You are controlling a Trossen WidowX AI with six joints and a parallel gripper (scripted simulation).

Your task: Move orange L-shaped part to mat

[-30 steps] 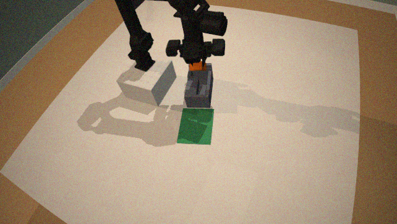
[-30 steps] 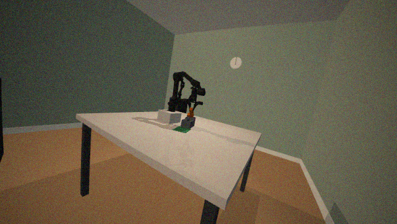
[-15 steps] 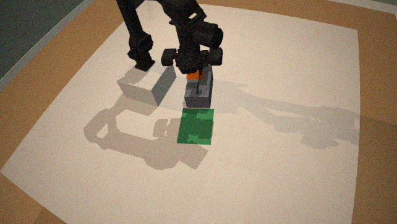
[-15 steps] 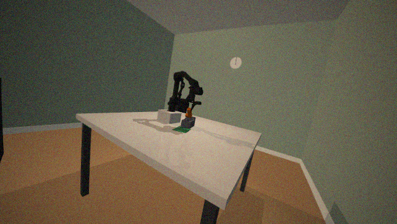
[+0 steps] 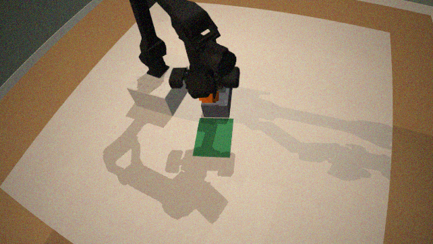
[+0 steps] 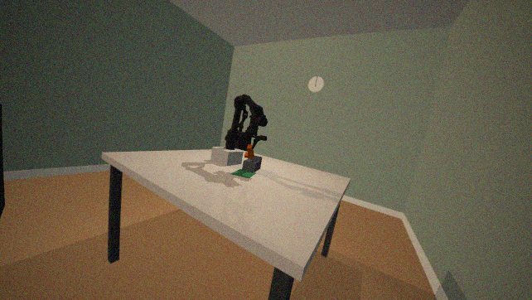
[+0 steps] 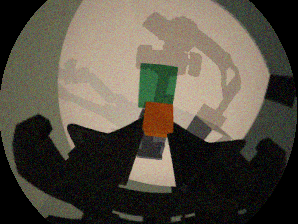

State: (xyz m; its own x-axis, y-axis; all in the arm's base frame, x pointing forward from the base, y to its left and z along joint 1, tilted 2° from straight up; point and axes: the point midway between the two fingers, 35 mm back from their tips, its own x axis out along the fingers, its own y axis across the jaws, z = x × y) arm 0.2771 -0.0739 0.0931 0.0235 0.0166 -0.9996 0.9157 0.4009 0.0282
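The green mat lies 1 cm ahead of my gripper tip, 4 cm to the right of it and 17 cm below it. Round my gripper tip: orange L-shaped part 3 cm behind, 2 cm to the left, 3 cm below.
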